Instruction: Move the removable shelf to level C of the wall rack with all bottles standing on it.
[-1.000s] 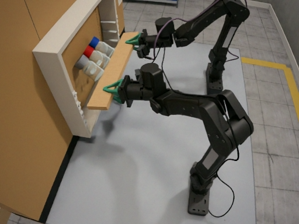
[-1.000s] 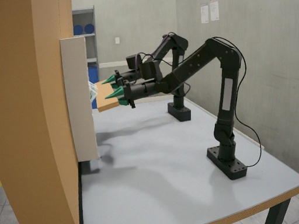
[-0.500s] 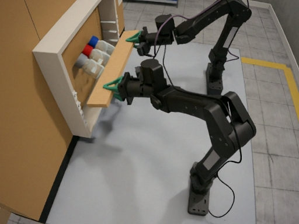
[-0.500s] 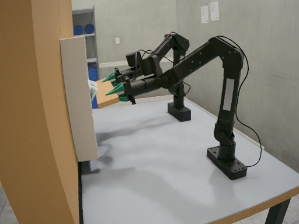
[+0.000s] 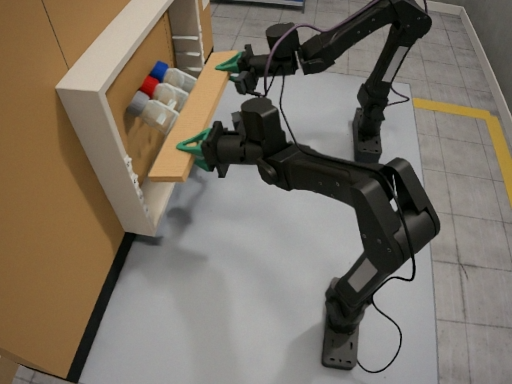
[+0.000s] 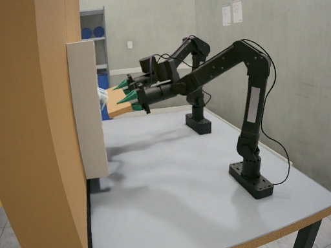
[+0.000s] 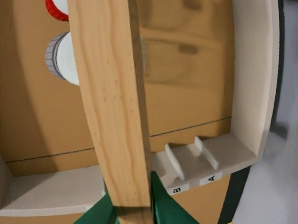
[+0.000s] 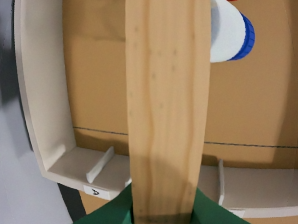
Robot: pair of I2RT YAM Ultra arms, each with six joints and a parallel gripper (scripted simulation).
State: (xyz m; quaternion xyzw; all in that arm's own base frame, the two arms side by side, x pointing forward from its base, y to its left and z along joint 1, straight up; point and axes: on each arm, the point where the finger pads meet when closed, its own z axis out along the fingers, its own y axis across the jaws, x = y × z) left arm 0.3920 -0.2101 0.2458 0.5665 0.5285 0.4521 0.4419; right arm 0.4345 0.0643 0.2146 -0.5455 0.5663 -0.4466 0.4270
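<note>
Now: right hand 90 mm to the right of the blue-capped bottle, 80 mm short of it and 20 mm below it. Also, from my right hand: wooden shelf 150 mm to the left; red-capped bottle 160 mm to the left, 80 mm ahead, 20 mm above; white wall rack 160 mm to the left, 100 mm ahead, 20 mm above.
The grey-capped bottle lies 9 cm ahead of my left hand, 7 cm to the right of it and 2 cm above it. The rest, counted from my left hand: wooden shelf 15 cm to the right, 1 cm ahead; then red-capped bottle 14 cm to the right, 9 cm ahead, 2 cm above; then white wall rack 14 cm to the right, 12 cm ahead, 1 cm above.
</note>
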